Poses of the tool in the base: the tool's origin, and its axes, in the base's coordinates. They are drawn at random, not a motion.
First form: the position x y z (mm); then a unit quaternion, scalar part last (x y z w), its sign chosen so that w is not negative.
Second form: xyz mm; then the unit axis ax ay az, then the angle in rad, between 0 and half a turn. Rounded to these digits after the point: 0 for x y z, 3 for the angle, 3 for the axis.
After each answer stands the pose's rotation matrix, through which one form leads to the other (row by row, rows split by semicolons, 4 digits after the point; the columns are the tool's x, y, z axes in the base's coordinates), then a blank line. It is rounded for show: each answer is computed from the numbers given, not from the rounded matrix.
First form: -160, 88, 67, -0.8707, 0.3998, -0.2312, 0.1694
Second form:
-160, 88, 67, -0.883, 0.406, -0.235, 2.801
0.5735 -0.6178 0.5380; -0.7745 -0.6230 0.1101; 0.2671 -0.4798 -0.8357

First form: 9, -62, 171, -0.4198, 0.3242, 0.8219, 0.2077
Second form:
9, -62, 171, -0.429, 0.331, 0.840, 2.723
-0.5613 -0.6136 -0.5554; 0.0692 -0.7035 0.7073; -0.8247 0.3585 0.4373

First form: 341, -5, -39, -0.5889, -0.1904, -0.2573, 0.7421
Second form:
341, -5, -39, -0.879, -0.284, -0.384, 1.469
0.7951 0.6062 0.0205; -0.1576 0.1740 0.9721; 0.5857 -0.7761 0.2339

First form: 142, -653, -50, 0.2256, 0.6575, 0.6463, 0.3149
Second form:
142, -653, -50, 0.238, 0.693, 0.681, 2.501
-0.6999 -0.1104 0.7057; 0.7037 0.0629 0.7078; -0.1225 0.9919 0.0337

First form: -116, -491, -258, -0.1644, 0.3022, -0.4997, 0.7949
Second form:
-116, -491, -258, -0.271, 0.498, -0.824, 1.304
0.3179 0.6951 0.6448; -0.8939 0.4465 -0.0407; -0.3162 -0.5634 0.7633

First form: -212, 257, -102, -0.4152, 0.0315, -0.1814, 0.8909
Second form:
-212, 257, -102, -0.914, 0.069, -0.399, 0.943
0.9322 0.2971 0.2068; -0.3494 0.5894 0.7284; 0.0945 -0.7512 0.6532

